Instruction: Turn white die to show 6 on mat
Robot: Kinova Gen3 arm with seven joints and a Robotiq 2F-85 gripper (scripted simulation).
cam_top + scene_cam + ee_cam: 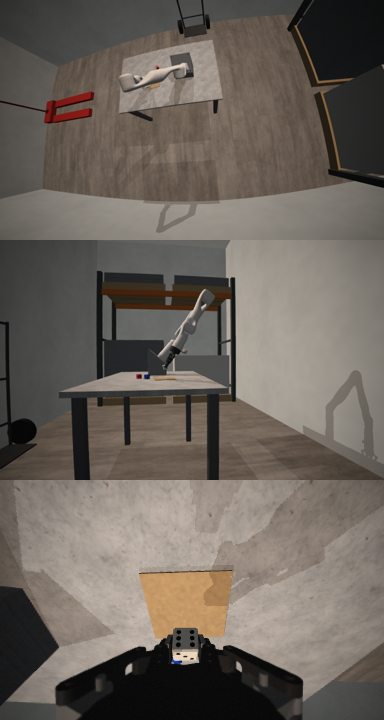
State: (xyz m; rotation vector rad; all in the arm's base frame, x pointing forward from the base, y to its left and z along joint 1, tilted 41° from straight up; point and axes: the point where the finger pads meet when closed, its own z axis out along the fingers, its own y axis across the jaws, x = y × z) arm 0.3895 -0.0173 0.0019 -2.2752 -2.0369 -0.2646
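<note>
Right now my hand is 90 mm above the tan mat and 10 mm to the left of it. The rest, counted from my hand: red die 180 mm to the right, 80 mm below, 80 mm behind; then blue die 130 mm to the right, 80 mm below, 40 mm behind; then white die 10 mm to the right, 10 mm below.
</note>
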